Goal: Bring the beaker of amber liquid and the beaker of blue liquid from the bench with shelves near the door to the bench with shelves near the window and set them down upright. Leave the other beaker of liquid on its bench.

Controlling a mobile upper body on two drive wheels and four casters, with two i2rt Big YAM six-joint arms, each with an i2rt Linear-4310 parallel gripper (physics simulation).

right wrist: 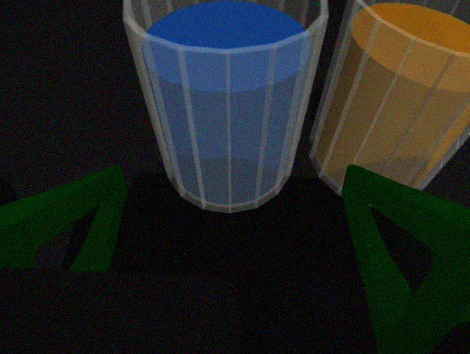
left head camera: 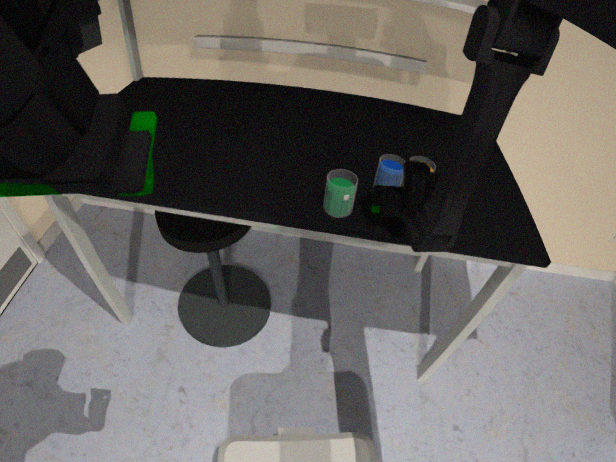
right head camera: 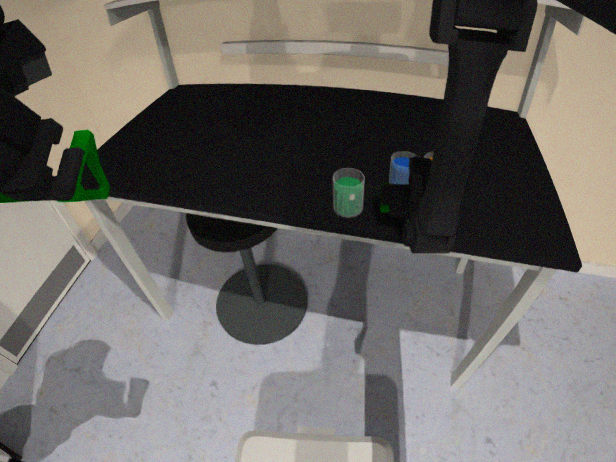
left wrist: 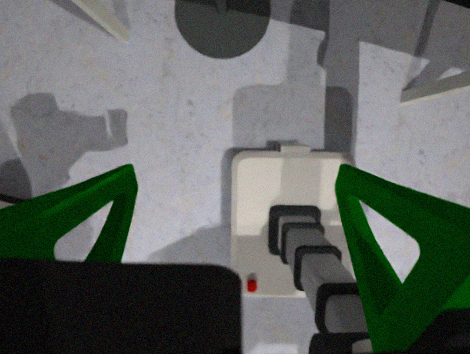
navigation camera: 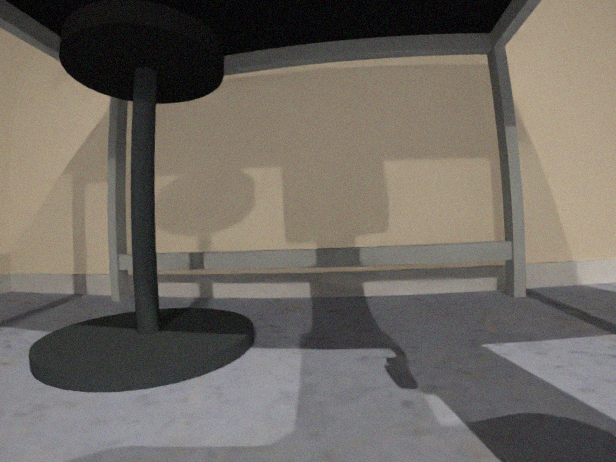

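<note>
The beaker of blue liquid [left head camera: 390,172] [right head camera: 399,171] [right wrist: 227,115] stands upright on the black bench [left head camera: 250,135] [right head camera: 270,140]. The beaker of amber liquid [right wrist: 395,100] stands upright close beside it, at the right in the right wrist view; the right arm mostly hides it in the head views. The beaker of green liquid [left head camera: 340,196] [right head camera: 348,195] stands upright near the front edge. My right gripper [right wrist: 234,177] is open and empty, its fingers spread wide just in front of the blue beaker's base. My left gripper [left wrist: 236,175] is open and empty, away from the beakers at the left.
A round black stool [left head camera: 200,235] [right head camera: 230,235] [navigation camera: 145,200] stands at the bench's front, partly under it. Bench legs [left head camera: 470,325] [right head camera: 500,330] [navigation camera: 509,175] reach the floor. A rail [left head camera: 310,47] [right head camera: 330,47] runs behind the bench. My pale base [left head camera: 300,450] [left wrist: 255,190] shows below.
</note>
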